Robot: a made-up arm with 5 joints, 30 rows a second.
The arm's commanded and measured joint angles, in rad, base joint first. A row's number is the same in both.
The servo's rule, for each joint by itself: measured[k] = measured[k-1] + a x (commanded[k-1-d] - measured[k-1]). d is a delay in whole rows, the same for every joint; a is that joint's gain. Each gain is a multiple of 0.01, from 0.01 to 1. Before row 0 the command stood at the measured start. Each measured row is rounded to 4 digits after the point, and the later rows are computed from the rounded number. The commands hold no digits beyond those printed.
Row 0, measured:
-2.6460 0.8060 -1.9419 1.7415 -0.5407
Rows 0 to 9, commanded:
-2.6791 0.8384 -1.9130 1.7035 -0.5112
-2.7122 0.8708 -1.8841 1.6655 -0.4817
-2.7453 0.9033 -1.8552 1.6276 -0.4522
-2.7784 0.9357 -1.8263 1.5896 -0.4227
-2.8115 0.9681 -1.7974 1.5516 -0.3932
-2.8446 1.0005 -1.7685 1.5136 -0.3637
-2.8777 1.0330 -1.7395 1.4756 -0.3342
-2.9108 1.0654 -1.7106 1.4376 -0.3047
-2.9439 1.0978 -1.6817 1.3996 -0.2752
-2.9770 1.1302 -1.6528 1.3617 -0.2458
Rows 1 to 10, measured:
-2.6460 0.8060 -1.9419 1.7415 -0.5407
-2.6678 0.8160 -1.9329 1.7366 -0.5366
-2.6971 0.8330 -1.9178 1.7274 -0.5289
-2.7289 0.8548 -1.8984 1.7144 -0.5182
-2.7616 0.8799 -1.8760 1.6982 -0.5048
-2.7945 0.9072 -1.8516 1.6791 -0.4892
-2.8276 0.9361 -1.8258 1.6576 -0.4716
-2.8607 0.9661 -1.7990 1.6339 -0.4524
-2.8938 0.9969 -1.7716 1.6084 -0.4317
-2.9269 1.0282 -1.7437 1.5813 -0.4098
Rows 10 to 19, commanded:
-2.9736 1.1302 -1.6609 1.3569 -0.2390
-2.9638 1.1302 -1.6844 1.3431 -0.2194
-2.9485 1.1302 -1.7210 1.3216 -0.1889
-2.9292 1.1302 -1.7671 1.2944 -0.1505
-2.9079 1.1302 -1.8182 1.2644 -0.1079
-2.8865 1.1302 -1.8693 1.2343 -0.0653
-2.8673 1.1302 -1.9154 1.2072 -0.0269
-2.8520 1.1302 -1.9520 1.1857 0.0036
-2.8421 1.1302 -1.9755 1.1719 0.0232
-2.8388 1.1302 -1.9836 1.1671 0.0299
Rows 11 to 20, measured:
-2.9600 1.0598 -1.7155 1.5528 -0.3868
-2.9690 1.0816 -1.6986 1.5273 -0.3661
-2.9656 1.0967 -1.6942 1.5034 -0.3456
-2.9543 1.1071 -1.7025 1.4798 -0.3237
-2.9377 1.1143 -1.7225 1.4557 -0.2995
-2.9180 1.1192 -1.7522 1.4308 -0.2727
-2.8972 1.1226 -1.7885 1.4053 -0.2437
-2.8775 1.1250 -1.8278 1.3795 -0.2133
-2.8607 1.1266 -1.8663 1.3543 -0.1829
-2.8484 1.1277 -1.9002 1.3306 -0.1540

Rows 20 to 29, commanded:
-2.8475 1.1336 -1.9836 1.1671 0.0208
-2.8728 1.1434 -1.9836 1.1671 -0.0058
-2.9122 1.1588 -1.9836 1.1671 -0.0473
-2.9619 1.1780 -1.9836 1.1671 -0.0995
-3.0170 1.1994 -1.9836 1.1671 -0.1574
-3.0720 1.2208 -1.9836 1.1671 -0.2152
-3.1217 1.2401 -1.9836 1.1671 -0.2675
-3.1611 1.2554 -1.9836 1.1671 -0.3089
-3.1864 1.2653 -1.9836 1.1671 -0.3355
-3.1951 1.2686 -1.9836 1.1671 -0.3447
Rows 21 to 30, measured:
-2.8421 1.1285 -1.9261 1.3093 -0.1283
-2.8457 1.1301 -1.9439 1.2908 -0.1074
-2.8636 1.1342 -1.9562 1.2747 -0.0932
-2.8957 1.1418 -1.9647 1.2607 -0.0868
-2.9394 1.1530 -1.9706 1.2485 -0.0886
-2.9906 1.1674 -1.9746 1.2379 -0.0982
-3.0443 1.1840 -1.9774 1.2287 -0.1146
-3.0954 1.2014 -1.9793 1.2207 -0.1360
-3.1388 1.2181 -1.9806 1.2137 -0.1602
-3.1702 1.2327 -1.9815 1.2076 -0.1847

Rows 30 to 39, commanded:
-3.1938 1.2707 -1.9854 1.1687 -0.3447
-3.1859 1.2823 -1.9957 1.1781 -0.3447
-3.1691 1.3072 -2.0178 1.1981 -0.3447
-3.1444 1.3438 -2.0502 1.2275 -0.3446
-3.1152 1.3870 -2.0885 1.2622 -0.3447
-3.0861 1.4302 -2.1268 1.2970 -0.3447
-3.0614 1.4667 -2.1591 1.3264 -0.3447
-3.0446 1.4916 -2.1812 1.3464 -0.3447
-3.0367 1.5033 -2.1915 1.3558 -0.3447
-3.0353 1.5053 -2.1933 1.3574 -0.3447
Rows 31 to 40, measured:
-3.1866 1.2438 -1.9822 1.2023 -0.2071
-3.1914 1.2521 -1.9832 1.1979 -0.2264
-3.1878 1.2615 -1.9871 1.1953 -0.2430
-3.1755 1.2757 -1.9966 1.1957 -0.2572
-3.1550 1.2968 -2.0132 1.1998 -0.2694
-3.1287 1.3248 -2.0365 1.2079 -0.2799
-3.1006 1.3575 -2.0645 1.2195 -0.2890
-3.0747 1.3914 -2.0938 1.2334 -0.2968
-3.0548 1.4225 -2.1209 1.2481 -0.3035
-3.0429 1.4475 -2.1428 1.2621 -0.3093

